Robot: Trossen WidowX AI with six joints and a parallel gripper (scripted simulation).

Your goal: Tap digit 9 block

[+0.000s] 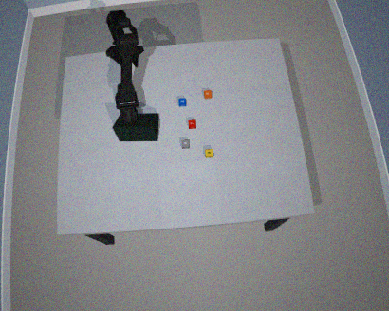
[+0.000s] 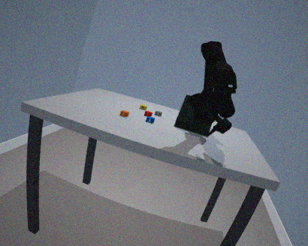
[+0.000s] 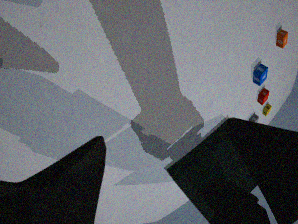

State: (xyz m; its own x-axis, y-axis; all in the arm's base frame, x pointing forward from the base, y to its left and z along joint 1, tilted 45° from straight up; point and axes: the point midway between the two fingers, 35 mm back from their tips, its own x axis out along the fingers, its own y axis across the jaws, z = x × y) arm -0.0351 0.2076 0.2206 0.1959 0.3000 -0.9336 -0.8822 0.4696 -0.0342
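Now: the blue block 25 cm ahead of my gripper tip, 15 cm to the right of it and 7 cm below it. The rest, counted from my gripper tip: orange block (36 cm ahead, 11 cm to the right, 7 cm below); red block (29 cm ahead, 26 cm to the right, 7 cm below); grey block (36 cm to the right, 27 cm ahead, 7 cm below).
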